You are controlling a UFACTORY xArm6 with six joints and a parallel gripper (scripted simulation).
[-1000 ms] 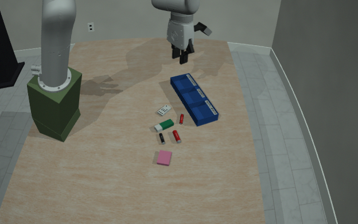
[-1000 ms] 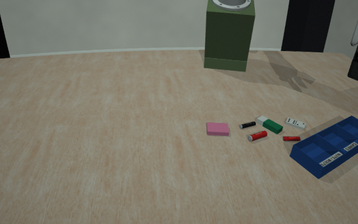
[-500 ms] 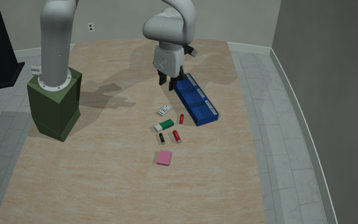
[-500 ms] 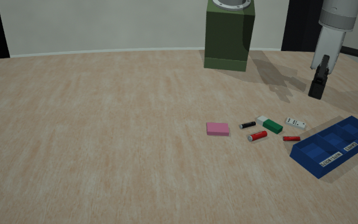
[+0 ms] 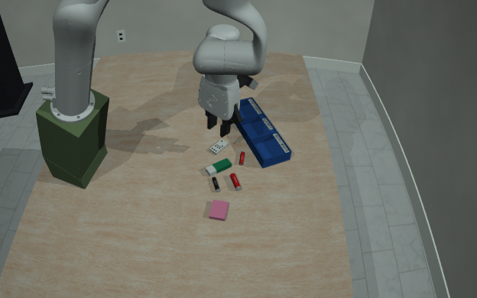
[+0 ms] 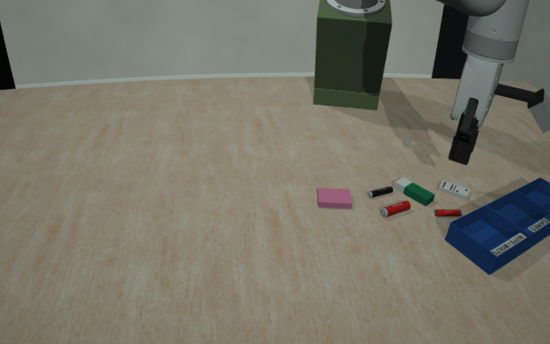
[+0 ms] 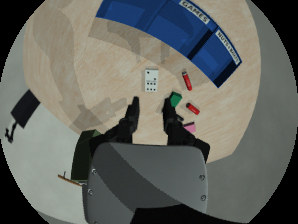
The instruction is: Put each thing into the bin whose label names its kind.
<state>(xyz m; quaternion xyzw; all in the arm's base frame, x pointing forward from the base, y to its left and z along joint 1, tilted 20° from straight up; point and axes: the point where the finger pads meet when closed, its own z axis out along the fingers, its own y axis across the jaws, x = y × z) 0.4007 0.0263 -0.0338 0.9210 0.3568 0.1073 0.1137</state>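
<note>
My hand is 1 cm to the right of the white domino and 8 cm above it. From my hand the other things lie so: blue bin 12 cm ahead, 5 cm to the left, 7 cm below; then green-and-white eraser 2 cm behind, 7 cm to the right, 8 cm below; then thin red battery 6 cm ahead, 5 cm to the right, 8 cm below.
</note>
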